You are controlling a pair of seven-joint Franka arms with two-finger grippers.
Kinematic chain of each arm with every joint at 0, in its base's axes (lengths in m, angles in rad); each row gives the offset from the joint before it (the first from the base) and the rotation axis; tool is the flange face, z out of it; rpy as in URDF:
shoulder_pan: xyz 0 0 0.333 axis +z
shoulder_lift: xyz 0 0 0 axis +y
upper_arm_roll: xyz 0 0 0.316 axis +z
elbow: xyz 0.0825 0 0 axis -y
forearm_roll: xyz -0.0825 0 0.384 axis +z
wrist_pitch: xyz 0 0 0 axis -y
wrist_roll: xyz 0.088 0 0 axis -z
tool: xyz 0 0 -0.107 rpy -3.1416 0 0
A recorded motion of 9 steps. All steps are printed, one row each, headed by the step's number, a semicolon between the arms.
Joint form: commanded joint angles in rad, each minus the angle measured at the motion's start. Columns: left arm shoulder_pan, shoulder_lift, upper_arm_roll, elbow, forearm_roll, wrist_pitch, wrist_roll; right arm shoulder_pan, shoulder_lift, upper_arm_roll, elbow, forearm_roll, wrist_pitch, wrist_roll.
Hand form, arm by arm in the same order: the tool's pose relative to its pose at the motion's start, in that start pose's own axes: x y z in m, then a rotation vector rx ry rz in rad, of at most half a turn. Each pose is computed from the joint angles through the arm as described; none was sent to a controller.
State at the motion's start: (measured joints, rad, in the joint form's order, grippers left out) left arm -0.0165 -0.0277 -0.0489 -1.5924 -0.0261 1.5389 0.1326; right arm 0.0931 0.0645 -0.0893 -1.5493 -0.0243 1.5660 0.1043
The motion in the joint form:
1: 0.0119 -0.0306 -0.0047 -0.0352 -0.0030 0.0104 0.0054; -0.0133 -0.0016 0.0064 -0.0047 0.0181 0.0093 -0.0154
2: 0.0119 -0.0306 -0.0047 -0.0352 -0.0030 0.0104 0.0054; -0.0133 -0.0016 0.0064 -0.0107 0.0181 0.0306 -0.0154
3: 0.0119 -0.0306 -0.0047 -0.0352 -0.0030 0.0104 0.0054; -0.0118 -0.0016 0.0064 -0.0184 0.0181 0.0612 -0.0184
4: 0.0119 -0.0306 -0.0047 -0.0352 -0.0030 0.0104 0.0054; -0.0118 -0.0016 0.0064 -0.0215 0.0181 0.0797 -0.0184
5: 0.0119 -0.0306 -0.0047 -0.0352 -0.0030 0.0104 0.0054; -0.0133 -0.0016 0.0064 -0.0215 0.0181 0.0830 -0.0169
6: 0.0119 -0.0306 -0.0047 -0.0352 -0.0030 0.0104 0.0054; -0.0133 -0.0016 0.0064 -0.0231 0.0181 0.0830 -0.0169
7: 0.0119 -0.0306 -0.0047 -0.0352 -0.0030 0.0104 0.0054; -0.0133 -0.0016 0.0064 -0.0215 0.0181 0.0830 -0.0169
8: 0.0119 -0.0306 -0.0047 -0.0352 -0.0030 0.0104 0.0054; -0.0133 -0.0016 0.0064 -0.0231 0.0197 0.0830 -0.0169
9: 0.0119 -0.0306 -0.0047 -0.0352 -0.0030 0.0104 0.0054; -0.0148 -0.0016 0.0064 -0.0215 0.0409 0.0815 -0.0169
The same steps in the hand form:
1: -0.0091 -0.0019 -0.0007 -0.0006 0.0061 -0.0020; 0.0006 0.0021 0.0006 0.0194 0.0042 -0.0086
2: -0.0091 -0.0019 -0.0007 -0.0006 0.0061 -0.0020; 0.0027 0.0018 0.0016 0.0209 0.0194 -0.0085
3: -0.0091 -0.0019 -0.0007 -0.0006 0.0061 -0.0020; 0.0056 0.0007 0.0024 0.0229 0.0423 -0.0128
4: -0.0091 -0.0019 -0.0007 -0.0006 0.0061 -0.0020; 0.0074 0.0005 0.0022 0.0243 0.0576 -0.0127
5: -0.0091 -0.0019 -0.0007 -0.0006 0.0061 -0.0020; 0.0079 0.0013 0.0019 0.0247 0.0608 -0.0096
6: -0.0091 -0.0019 -0.0007 -0.0006 0.0061 -0.0020; 0.0078 0.0013 0.0026 0.0245 0.0592 -0.0096
7: -0.0091 -0.0019 -0.0007 -0.0006 0.0061 -0.0020; 0.0079 0.0013 0.0019 0.0247 0.0608 -0.0096
8: -0.0091 -0.0019 -0.0007 -0.0006 0.0061 -0.0020; 0.0078 0.0011 0.0026 0.0261 0.0591 -0.0096
9: -0.0091 -0.0019 -0.0007 -0.0006 0.0061 -0.0020; 0.0076 -0.0001 0.0020 0.0473 0.0572 -0.0071

